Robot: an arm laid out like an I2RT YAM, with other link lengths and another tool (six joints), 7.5 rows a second.
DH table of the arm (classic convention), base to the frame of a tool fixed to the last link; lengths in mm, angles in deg. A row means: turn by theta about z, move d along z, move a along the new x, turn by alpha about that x. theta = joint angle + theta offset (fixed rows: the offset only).
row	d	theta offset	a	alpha
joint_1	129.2	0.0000	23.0	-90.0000
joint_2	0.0	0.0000	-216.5	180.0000
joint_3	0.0	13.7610	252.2	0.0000
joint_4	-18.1	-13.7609	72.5	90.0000
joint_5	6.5	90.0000	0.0	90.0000
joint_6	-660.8	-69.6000	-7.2	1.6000
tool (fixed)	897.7	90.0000	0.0	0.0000
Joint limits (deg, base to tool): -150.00..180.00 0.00..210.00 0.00..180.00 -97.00..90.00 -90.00..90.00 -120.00..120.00
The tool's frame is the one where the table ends.
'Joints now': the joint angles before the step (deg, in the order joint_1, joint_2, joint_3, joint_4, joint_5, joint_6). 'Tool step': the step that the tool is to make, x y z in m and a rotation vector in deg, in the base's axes. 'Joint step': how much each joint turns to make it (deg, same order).
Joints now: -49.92, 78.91, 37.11, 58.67, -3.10, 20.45
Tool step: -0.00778, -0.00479, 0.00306, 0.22, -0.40, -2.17
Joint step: 0.00, -1.10, -0.28, -0.74, 2.21, -0.20
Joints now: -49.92, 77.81, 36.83, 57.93, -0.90, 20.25
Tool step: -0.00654, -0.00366, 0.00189, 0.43, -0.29, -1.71
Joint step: 0.00, -1.09, -0.25, -0.99, 1.78, -0.02
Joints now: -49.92, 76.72, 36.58, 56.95, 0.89, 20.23
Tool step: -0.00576, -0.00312, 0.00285, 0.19, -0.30, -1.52
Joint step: 0.00, -0.90, -0.06, -0.78, 1.56, -0.10
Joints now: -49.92, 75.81, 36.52, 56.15, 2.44, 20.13
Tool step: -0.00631, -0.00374, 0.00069, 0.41, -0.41, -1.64
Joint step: 0.00, -0.62, -0.26, -0.41, 1.73, 0.08
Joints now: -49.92, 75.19, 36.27, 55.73, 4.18, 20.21
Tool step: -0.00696, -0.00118, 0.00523, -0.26, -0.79, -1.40
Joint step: 0.00, -1.01, -0.36, 0.07, 1.47, 0.00
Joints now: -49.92, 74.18, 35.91, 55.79, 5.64, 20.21
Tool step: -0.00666, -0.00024, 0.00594, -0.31, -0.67, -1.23
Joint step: 0.00, -1.28, -0.31, -0.29, 1.26, -0.08
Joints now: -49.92, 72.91, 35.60, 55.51, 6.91, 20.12
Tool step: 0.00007, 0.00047, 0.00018, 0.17, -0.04, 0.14
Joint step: 0.00, -0.27, -0.01, -0.39, -0.09, 0.18
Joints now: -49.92, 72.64, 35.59, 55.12, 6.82, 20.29
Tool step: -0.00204, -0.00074, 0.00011, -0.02, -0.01, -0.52
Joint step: -0.01, -0.21, -0.16, -0.01, 0.49, -0.17
